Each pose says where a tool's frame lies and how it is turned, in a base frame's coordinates. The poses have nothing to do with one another.
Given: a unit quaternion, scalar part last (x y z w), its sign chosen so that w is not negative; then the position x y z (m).
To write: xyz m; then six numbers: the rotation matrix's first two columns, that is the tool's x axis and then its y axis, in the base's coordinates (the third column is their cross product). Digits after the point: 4 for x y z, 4 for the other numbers.
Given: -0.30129 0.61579 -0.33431 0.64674 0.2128 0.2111 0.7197
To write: 0.2128 0.2111 0.7197 0.0181 -0.8035 -0.5951 0.0614 0.5949 -0.8014
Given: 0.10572 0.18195 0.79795 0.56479 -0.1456 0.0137 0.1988
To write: -0.1456 0.0137 0.1988 -0.3397 0.9398 -0.0368 -0.8629 -0.2958 0.4098
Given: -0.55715 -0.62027 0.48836 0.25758 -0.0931 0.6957 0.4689
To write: -0.0931 0.6957 0.4689 -0.2465 0.9428 -0.2246 0.4396 -0.0978 -0.8929
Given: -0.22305 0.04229 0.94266 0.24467 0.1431 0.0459 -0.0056
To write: 0.1431 0.0459 -0.0056 -0.7808 0.4424 -0.4412 -0.4801 -0.8767 -0.0294
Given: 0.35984 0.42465 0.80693 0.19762 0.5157 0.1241 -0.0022
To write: 0.5157 0.1241 -0.0022 -0.6629 0.6245 0.4129 -0.0133 -0.5612 0.8275
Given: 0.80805 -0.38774 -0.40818 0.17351 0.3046 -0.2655 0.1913
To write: 0.3046 -0.2655 0.1913 0.3661 -0.7683 -0.5251 -0.4850 -0.6391 0.5969
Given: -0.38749 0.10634 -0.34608 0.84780 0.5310 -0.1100 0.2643
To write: 0.5310 -0.1100 0.2643 0.7378 -0.6692 0.0879 0.5044 0.4602 -0.7306
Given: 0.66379 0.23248 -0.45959 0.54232 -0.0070 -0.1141 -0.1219
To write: -0.0070 -0.1141 -0.1219 0.4695 -0.1899 -0.8623 0.8071 -0.3037 0.5063
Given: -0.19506 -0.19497 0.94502 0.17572 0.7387 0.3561 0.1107
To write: 0.7387 0.3561 0.1107 -0.8621 0.4082 -0.3002 -0.2561 -0.8622 -0.4371
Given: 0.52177 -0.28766 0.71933 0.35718 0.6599 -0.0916 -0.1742
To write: 0.6599 -0.0916 -0.1742 -0.2004 0.2137 0.9561 -0.8140 -0.5794 -0.0411
